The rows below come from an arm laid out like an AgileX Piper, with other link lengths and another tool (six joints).
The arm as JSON. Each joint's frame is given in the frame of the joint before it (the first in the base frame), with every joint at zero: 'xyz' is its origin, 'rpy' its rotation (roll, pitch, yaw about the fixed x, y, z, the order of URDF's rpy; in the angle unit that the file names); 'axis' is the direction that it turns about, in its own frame. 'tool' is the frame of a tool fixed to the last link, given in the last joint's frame.
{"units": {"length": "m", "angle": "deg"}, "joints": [
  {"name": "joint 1", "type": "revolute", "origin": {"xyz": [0.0, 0.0, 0.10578], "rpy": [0.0, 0.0, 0.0]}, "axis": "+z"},
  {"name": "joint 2", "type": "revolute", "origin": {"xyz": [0.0, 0.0, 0.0], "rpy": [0.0, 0.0, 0.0]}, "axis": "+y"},
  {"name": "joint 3", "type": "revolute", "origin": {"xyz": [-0.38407, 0.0, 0.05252], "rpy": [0.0, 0.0, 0.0]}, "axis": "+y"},
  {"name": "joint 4", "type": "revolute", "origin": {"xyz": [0.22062, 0.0, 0.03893], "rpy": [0.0, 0.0, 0.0]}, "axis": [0.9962, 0.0, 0.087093]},
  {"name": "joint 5", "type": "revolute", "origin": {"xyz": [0.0, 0.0, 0.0], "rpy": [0.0, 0.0, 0.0]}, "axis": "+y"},
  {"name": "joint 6", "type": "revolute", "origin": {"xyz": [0.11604, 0.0, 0.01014], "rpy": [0.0, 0.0, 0.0]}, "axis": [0.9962, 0.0, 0.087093]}
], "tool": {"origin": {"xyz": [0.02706, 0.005, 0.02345], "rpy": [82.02, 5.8, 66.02]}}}
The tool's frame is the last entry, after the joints.
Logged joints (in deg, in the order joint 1, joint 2, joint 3, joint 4, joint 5, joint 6), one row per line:
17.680, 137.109, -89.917, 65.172, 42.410, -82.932
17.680, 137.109, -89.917, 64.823, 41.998, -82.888
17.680, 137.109, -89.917, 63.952, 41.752, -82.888
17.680, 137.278, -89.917, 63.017, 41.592, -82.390
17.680, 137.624, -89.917, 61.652, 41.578, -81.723
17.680, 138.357, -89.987, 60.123, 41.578, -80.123
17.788, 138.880, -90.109, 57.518, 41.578, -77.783
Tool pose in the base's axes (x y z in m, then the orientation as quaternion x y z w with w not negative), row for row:
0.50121, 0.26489, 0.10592, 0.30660, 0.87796, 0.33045, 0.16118
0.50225, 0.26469, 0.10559, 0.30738, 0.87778, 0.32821, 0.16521
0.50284, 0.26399, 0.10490, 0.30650, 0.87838, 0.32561, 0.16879
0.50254, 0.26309, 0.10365, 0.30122, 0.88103, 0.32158, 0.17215
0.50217, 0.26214, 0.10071, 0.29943, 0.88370, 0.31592, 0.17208
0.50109, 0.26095, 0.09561, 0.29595, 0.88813, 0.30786, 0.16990
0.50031, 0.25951, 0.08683, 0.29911, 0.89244, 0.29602, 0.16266
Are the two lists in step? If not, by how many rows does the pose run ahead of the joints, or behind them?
The pose runs 1 row behind the joints: the pose in row i belongs to the joints in row i - 1.
